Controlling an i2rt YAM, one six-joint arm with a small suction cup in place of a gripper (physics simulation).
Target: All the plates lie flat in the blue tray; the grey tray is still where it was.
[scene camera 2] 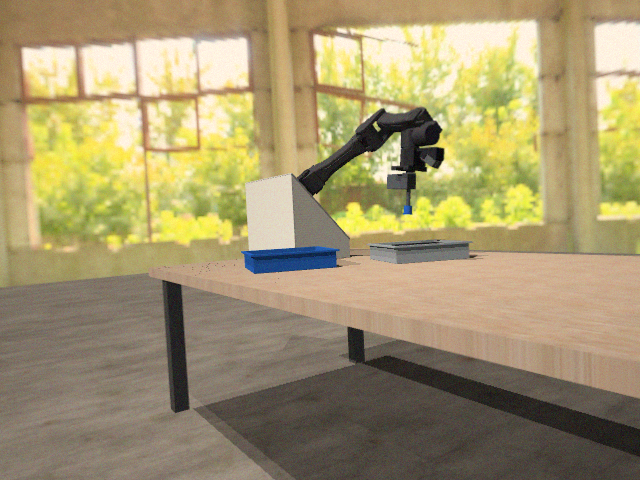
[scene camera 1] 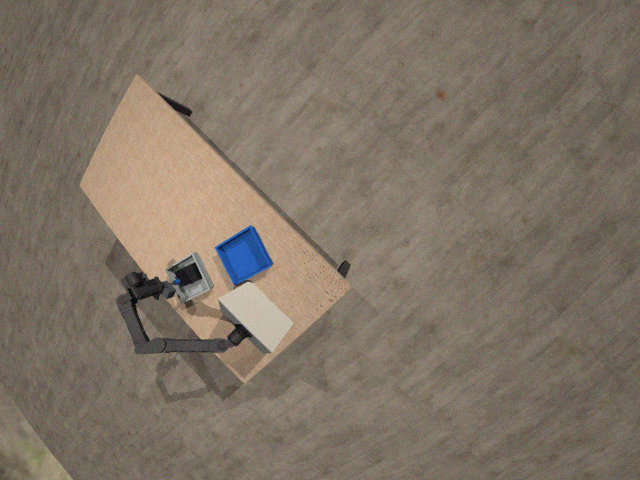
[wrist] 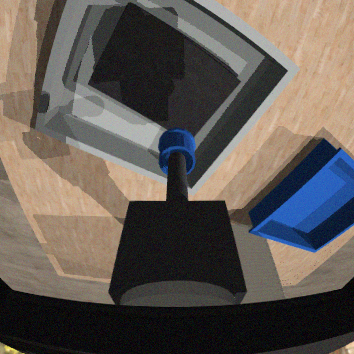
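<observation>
A dark, square plate lies inside the grey tray. A thin second edge shows along one side of it; I cannot tell whether several plates are stacked there. The blue tray stands beside the grey tray, apart from it, and no plate shows in it in scene camera 1. My gripper, a blue suction cup, is open and bears nothing. It hangs above the grey tray with a clear gap over the rim.
The pale arm base block stands on the wooden table, close to the blue tray. The grey tray is near the table's long edge on the arm's side. Arm shadows fall across the grey tray and the plate.
</observation>
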